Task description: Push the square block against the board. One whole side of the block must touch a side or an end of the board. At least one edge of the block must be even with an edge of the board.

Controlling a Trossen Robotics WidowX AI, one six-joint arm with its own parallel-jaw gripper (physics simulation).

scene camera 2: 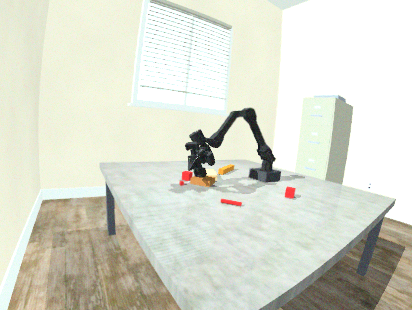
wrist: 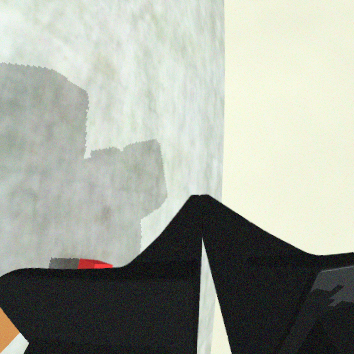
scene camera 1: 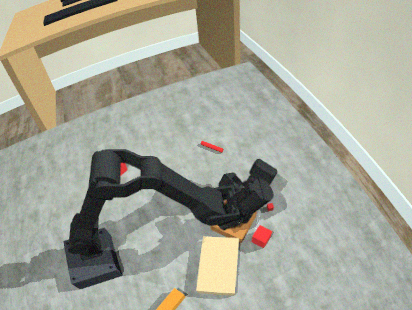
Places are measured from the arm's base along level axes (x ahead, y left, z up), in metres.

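Pixels of known places: gripper, between the fingertips: (scene camera 2: 188, 170) (wrist: 198, 202); arm's base, origin of its link: (scene camera 2: 266, 170) (scene camera 1: 89, 248).
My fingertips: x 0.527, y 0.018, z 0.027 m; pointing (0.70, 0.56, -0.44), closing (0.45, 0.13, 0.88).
Ahead of a thing's pixels: the offset from my fingertips to its middle.
The brown-orange square block @[dx -0.111, dy -0.054, dz -0.069 m] (scene camera 1: 234, 232) (scene camera 2: 202, 181) lies flat on the table, partly hidden under the arm's hand in scene view 1. It is turned at an angle to the cream board @[dx -0.201, dy -0.166, dz -0.068 m] (scene camera 1: 218, 265). One block corner is close to the board's top right corner in that view; whether they touch I cannot tell. A sliver of the board (scene camera 2: 213, 172) shows behind the block in scene view 2. My gripper (scene camera 2: 200, 173) (wrist: 198, 202) is shut and empty, low at the block. Its fingertips are hidden in scene view 1. An orange patch shows at the wrist view's lower left.
A red cube @[dx -0.061, dy -0.134, dz -0.063 m] (scene camera 1: 261, 236) (scene camera 2: 187, 175) and a small red cube @[dx +0.007, dy -0.052, dz -0.075 m] (scene camera 1: 270, 206) (scene camera 2: 181, 183) lie near the block. A red rod @[dx -0.069, dy +0.237, dz -0.076 m] (scene camera 1: 212, 146) (scene camera 2: 231, 202), another red cube @[dx -0.395, dy +0.268, dz -0.063 m] (scene camera 1: 123, 168) (scene camera 2: 290, 192) and an orange bar @[dx -0.413, dy -0.265, dz -0.068 m] (scene camera 1: 171, 300) (scene camera 2: 226, 169) lie farther off.
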